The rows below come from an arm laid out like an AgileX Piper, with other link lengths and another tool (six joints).
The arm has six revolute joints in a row. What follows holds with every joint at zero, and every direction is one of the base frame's.
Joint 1 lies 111.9 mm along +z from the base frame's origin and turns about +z.
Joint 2 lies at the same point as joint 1 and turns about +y.
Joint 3 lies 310.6 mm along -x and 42.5 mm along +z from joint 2 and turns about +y.
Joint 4 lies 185.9 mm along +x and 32.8 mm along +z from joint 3 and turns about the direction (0.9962, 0, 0.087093).
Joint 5 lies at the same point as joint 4 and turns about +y.
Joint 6 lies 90.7 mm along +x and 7.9 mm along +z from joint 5 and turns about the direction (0.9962, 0, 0.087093).
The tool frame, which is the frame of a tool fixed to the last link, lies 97.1 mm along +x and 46 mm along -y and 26.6 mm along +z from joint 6; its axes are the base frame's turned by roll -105.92, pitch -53.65 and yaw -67.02 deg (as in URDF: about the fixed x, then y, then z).
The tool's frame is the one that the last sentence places.
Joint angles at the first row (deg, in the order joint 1, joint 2, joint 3, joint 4, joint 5, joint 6):
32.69, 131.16, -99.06, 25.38, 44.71, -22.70
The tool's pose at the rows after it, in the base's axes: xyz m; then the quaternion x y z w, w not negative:
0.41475 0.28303 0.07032 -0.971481 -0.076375 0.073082 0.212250
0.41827 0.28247 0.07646 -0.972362 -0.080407 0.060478 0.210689
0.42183 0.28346 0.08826 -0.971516 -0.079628 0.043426 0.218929
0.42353 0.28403 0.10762 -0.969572 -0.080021 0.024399 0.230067
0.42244 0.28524 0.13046 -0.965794 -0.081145 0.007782 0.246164
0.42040 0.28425 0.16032 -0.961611 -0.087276 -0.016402 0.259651
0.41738 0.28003 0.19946 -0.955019 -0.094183 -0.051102 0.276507
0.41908 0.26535 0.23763 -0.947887 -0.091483 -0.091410 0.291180
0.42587 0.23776 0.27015 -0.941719 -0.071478 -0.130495 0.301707
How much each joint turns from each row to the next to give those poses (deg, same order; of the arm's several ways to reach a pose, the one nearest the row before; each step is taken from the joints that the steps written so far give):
0.00, 0.33, 0.00, -0.11, -0.35, 0.00
0.00, -0.54, -0.14, -0.84, -0.62, 0.00
0.00, -1.16, 0.00, 0.12, -1.08, 0.11
0.00, -2.09, 0.00, 0.13, -0.51, 0.26
0.00, -2.56, 0.00, 0.86, 0.00, 0.00
0.00, -3.38, 0.00, 0.07, 0.11, 0.00
-0.20, -4.40, 0.00, 0.00, -0.12, -0.11
-1.48, -4.23, 0.00, 0.00, -0.50, -0.38
-3.13, -3.68, 0.00, 0.00, -0.41, 0.00

